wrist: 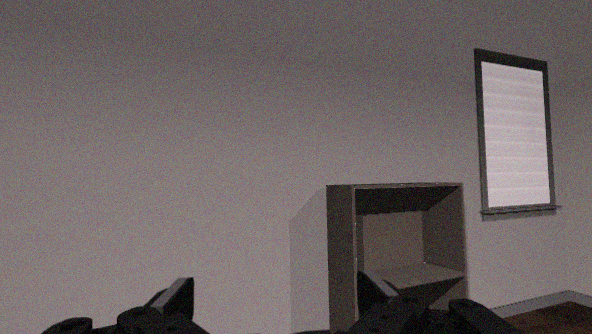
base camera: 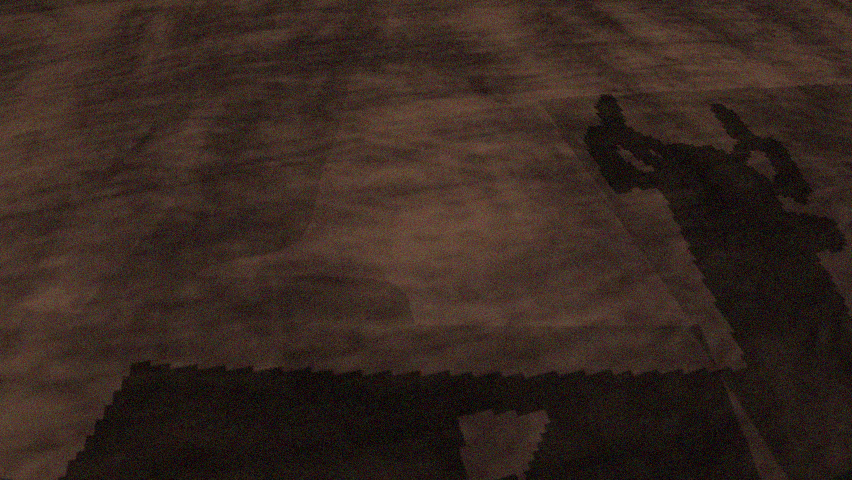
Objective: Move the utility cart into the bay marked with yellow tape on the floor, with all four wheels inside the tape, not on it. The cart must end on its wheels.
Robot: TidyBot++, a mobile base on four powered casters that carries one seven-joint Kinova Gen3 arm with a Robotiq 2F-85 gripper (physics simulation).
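Frame: origin at the arm's base, x ahead, y left, z up, level; centimetres.
Where they show: gripper, fingertip midpoint: [wrist: 277, 292].
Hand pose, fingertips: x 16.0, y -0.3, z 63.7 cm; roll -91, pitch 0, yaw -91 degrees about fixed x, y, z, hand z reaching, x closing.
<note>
After its pixels a point has its place.
My gripper [wrist: 277, 292] @[z 63.7, x 16.0, y -0.3 cm] is open, with its two dark fingers wide apart at the bottom of the wrist view and the pale wall behind the gap. The utility cart does not show in either view. The yellow tape bay does not show in either view. In the base camera view, the robot's dark shadow, with the shape of the open gripper at its tip, lies on the brown floor at the right.
An open box-shaped shelf unit [wrist: 340, 240] @[z 36.1, x 155.2, y -38.4 cm] stands against the wall in the wrist view, behind the right finger. A window [wrist: 516, 135] @[z 103.4, x 218.4, y -205.7 cm] with a dark frame is on the wall at the right. Brown floor [base camera: 453, 220] @[z -39.7, x 44.8, y -5.2 cm] [wrist: 560, 320] @[z -39.7, x 202.5, y -217.3 cm] and a grey baseboard [wrist: 530, 301] @[z -32.1, x 218.6, y -209.6 cm] show too.
</note>
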